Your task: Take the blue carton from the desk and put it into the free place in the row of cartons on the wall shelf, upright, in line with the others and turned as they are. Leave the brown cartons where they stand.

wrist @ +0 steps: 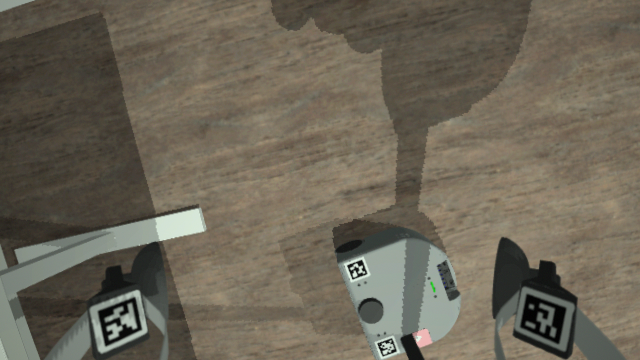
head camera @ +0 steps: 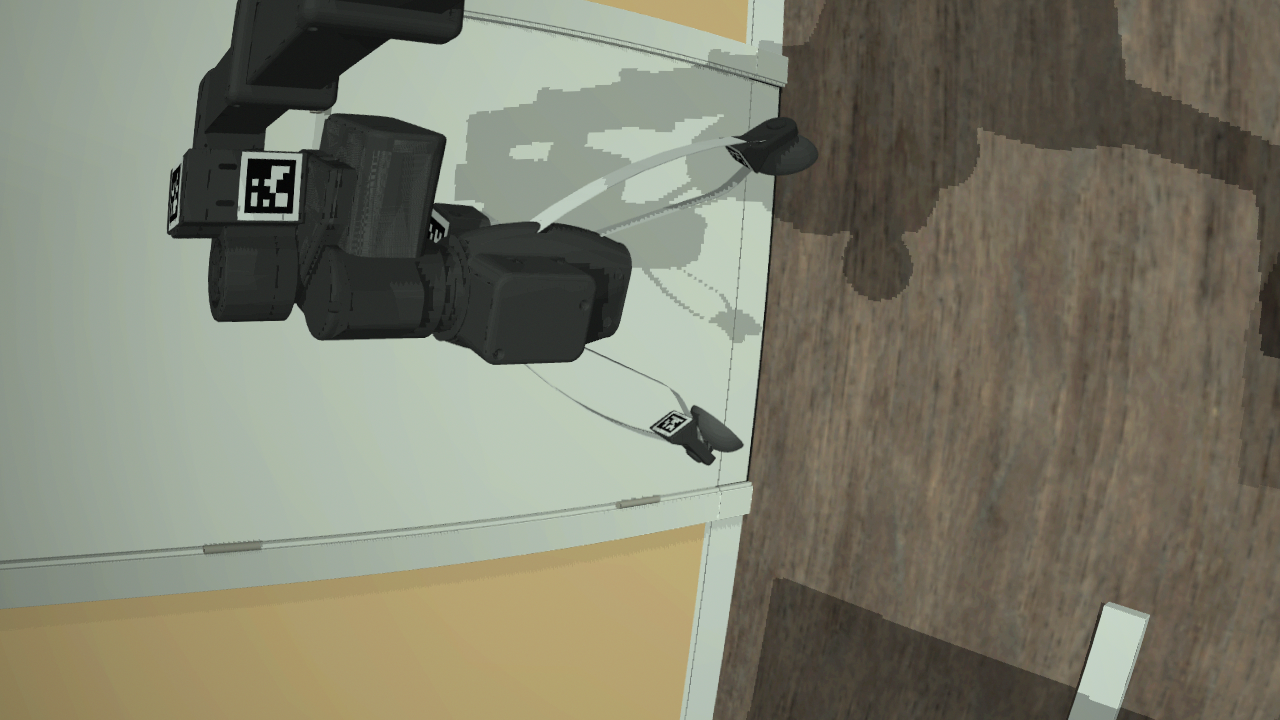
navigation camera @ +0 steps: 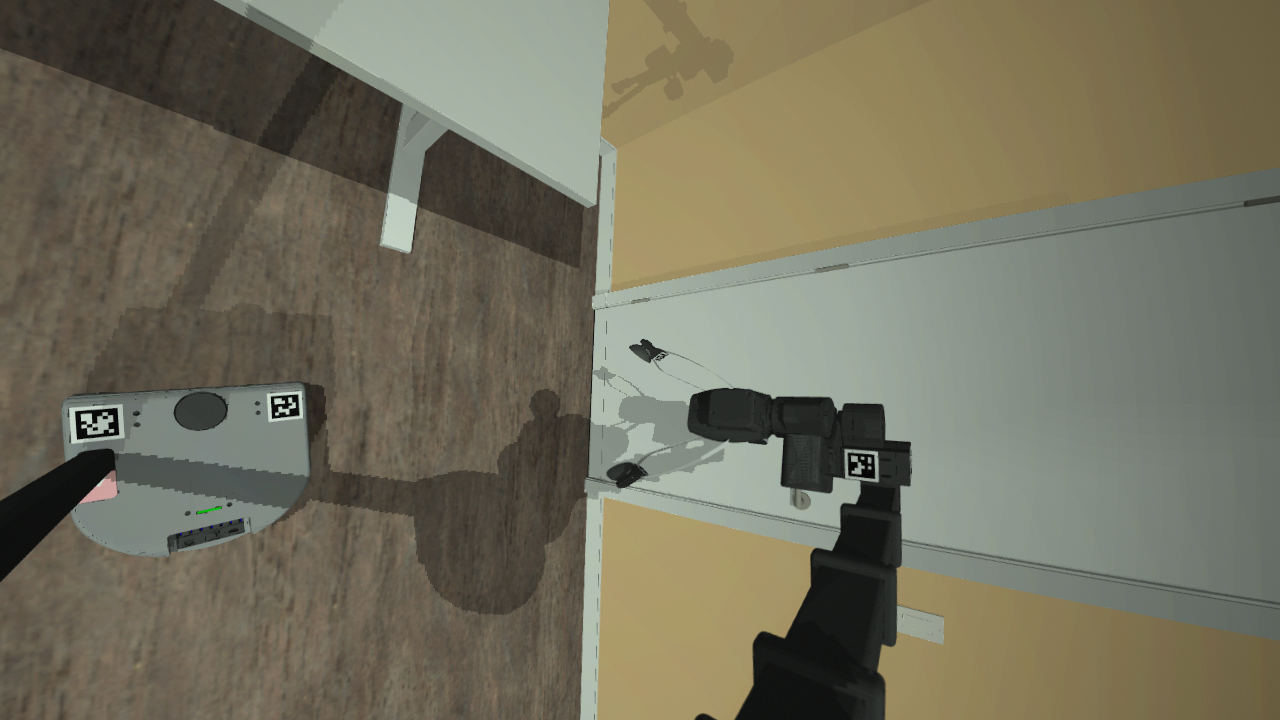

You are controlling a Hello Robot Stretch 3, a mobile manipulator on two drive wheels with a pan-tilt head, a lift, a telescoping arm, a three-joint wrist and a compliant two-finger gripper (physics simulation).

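Pixels of known places: gripper, fingertip midpoint: [head camera: 771, 294] [navigation camera: 621, 409]; robot's base, origin of the base link: [navigation camera: 201, 409].
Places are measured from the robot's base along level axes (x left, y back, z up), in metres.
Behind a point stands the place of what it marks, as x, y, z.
Note:
My gripper [head camera: 753, 291] {-0.422, 0.014, 0.874} [navigation camera: 634, 411] {-0.422, 0.014, 0.874} [wrist: 328, 268] {-0.422, 0.014, 0.874} is open, its two fingers far apart, and no object shows between them. It hangs in front of a pale door, above the floor. The desk [navigation camera: 501, 80] {-0.340, -0.526, 0.720} shows in part at the top of the navigation view, off to one side of the gripper; no carton shows on that part. The blue carton, the brown cartons and the wall shelf do not show in these views.
The pale door [head camera: 268, 429] {-1.239, -0.141, 0.954} [navigation camera: 1029, 358] {-1.221, -0.013, 1.458} has a round handle [navigation camera: 802, 500] {-1.147, 0.385, 0.931} and stands in a yellow wall [head camera: 358, 653] {-1.307, -0.515, 0.817} [navigation camera: 895, 107] {-1.342, -0.780, 1.224}. A white desk leg [head camera: 1114, 653] [navigation camera: 402, 201] [wrist: 180, 223] reaches out over the wooden floor. My base [navigation camera: 268, 483] {-0.093, 0.161, 0.159} [wrist: 390, 290] stands on that floor.

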